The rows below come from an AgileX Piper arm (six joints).
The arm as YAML. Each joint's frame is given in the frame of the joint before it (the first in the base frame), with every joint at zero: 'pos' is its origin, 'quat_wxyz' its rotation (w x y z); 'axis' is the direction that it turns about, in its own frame. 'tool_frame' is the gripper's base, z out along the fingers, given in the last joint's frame.
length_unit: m
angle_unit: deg
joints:
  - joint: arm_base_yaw
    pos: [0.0, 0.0, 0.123]
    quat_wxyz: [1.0, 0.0, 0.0, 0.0]
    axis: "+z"
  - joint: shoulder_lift
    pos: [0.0, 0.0, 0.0]
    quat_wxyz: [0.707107, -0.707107, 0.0, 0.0]
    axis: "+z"
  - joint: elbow
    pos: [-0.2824, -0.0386, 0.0]
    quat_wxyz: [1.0, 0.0, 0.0, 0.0]
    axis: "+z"
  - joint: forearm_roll
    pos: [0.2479, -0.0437, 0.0]
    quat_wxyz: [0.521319, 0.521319, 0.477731, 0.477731]
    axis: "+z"
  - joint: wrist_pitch
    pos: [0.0, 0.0, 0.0]
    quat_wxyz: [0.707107, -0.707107, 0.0, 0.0]
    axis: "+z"
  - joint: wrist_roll
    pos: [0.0, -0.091, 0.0]
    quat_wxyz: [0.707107, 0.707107, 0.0, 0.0]
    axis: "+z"
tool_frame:
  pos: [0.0, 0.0, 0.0]
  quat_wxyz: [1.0, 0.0, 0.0, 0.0]
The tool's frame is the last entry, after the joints.
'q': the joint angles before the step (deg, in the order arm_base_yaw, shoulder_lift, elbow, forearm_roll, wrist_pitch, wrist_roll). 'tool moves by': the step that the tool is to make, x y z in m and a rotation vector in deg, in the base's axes. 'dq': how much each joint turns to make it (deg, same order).
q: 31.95, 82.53, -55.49, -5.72, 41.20, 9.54
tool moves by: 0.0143, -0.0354, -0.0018, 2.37, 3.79, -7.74
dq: -9.03, 0.00, 0.01, 6.10, 2.13, -4.08
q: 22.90, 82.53, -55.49, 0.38, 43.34, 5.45
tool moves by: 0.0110, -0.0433, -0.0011, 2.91, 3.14, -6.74
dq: -10.83, 0.01, 0.00, 7.02, 2.46, -7.17
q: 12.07, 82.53, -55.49, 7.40, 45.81, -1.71
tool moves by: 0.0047, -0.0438, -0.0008, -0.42, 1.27, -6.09
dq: -9.50, 0.01, -0.01, 1.18, 1.73, -3.93
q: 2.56, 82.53, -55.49, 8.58, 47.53, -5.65
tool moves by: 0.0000, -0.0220, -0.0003, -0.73, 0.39, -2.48
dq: -4.63, 0.01, -0.02, 0.00, 0.66, -2.21
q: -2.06, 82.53, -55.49, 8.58, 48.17, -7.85
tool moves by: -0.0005, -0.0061, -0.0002, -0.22, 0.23, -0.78
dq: -1.27, 0.00, 0.01, -0.10, 0.26, -0.44
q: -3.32, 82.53, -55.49, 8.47, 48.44, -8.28
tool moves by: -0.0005, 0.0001, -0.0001, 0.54, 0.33, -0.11
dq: -0.15, 0.00, 0.00, 0.62, 0.39, -0.23
